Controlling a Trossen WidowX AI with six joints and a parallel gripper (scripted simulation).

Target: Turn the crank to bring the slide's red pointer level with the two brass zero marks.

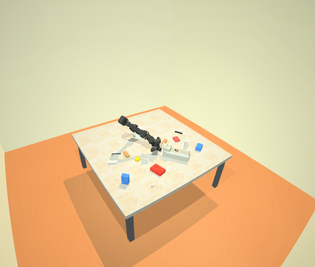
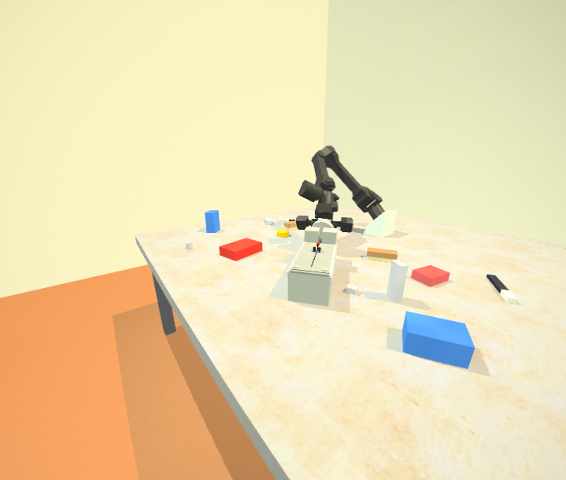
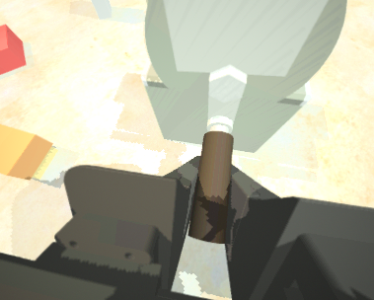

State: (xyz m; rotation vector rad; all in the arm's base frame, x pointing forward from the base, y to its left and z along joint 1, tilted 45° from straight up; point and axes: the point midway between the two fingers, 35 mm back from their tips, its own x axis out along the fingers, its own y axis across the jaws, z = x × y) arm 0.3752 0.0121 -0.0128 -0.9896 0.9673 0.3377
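Right now my gripper tip is 10 mm past the brown crank handle, 10 mm to the left of it and 30 mm below it. Also, from my gripper tip: red pointer: 110 mm ahead, 90 mm to the left, 50 mm above; then crank: 40 mm above; then yellow disc: 40 mm behind, 260 mm to the right, 20 mm below.
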